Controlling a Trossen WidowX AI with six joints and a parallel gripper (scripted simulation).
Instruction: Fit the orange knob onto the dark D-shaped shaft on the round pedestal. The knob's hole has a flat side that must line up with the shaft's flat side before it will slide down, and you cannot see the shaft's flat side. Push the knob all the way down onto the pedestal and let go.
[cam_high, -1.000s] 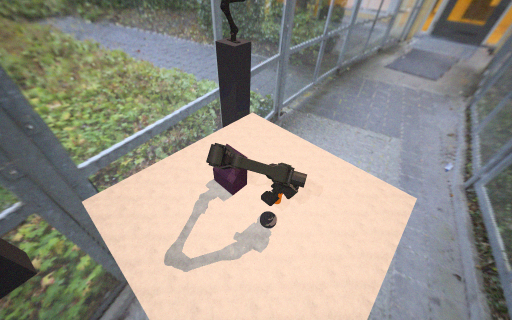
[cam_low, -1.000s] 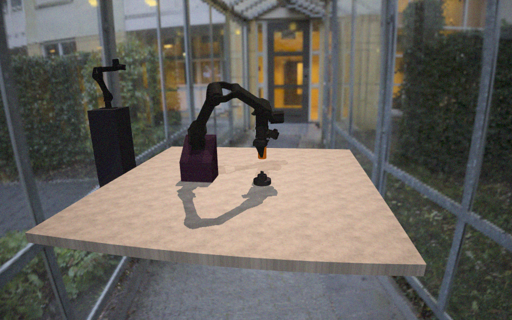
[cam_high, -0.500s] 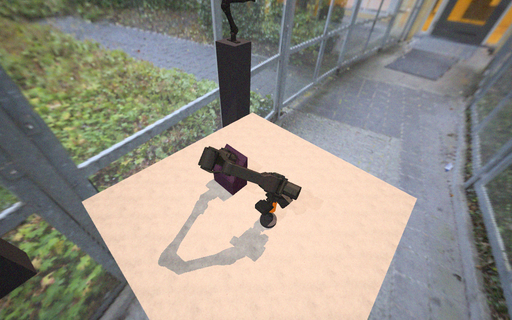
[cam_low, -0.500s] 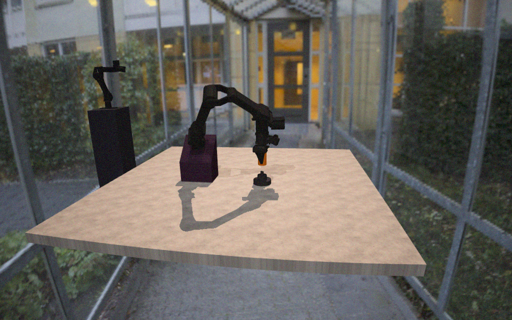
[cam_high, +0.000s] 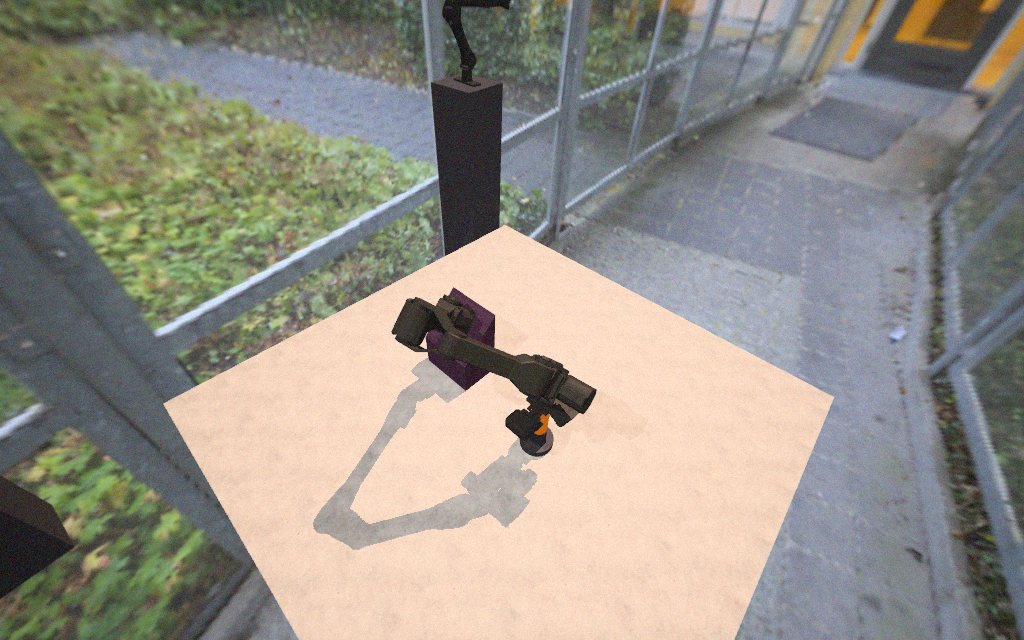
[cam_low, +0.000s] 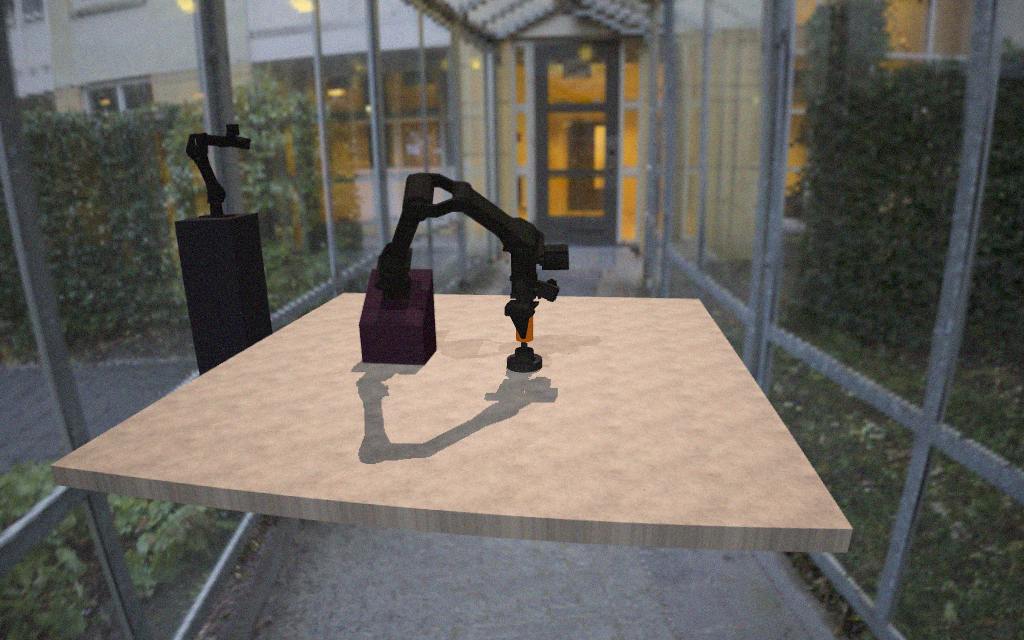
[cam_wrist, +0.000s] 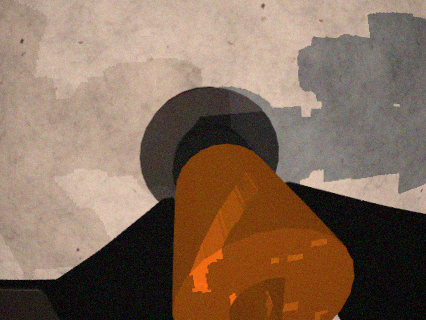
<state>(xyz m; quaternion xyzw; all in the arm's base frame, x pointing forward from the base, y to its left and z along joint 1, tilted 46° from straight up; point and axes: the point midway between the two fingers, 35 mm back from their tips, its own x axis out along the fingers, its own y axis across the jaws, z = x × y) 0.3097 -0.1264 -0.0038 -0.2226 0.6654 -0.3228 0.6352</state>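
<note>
My gripper tip is now 5 cm above the pedestal. From my gripper tip the other things lie so: orange knob (2 cm above).
</note>
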